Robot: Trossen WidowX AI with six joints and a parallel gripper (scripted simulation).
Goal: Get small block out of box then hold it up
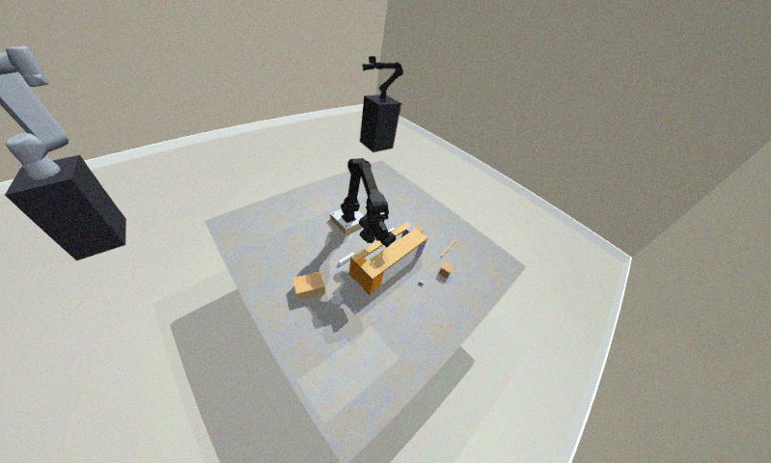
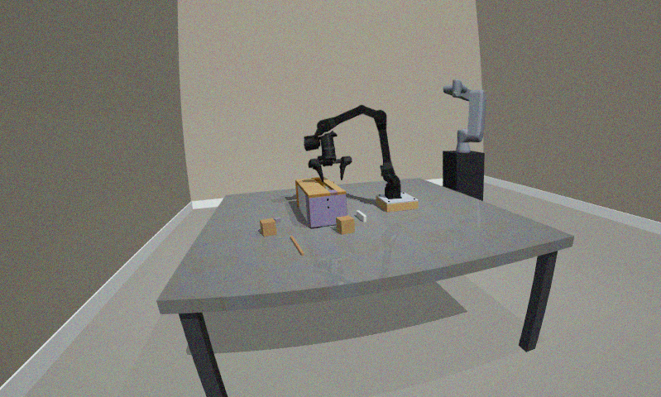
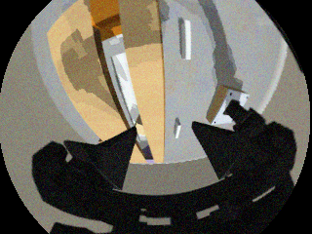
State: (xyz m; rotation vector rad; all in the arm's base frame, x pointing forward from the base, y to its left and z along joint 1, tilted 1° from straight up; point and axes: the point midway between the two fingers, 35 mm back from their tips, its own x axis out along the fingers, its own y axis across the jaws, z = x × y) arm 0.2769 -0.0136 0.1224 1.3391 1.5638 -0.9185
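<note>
Now: gripper tip 70 mm above the orange-topped box, 30 mm short of it and 20 mm to the right of it. Also, from my gripper tip: flat orange block 370 mm to the right, 110 mm below, 10 mm ahead; then thin orange stick 400 mm to the left, 160 mm ahead, 130 mm below.
</note>
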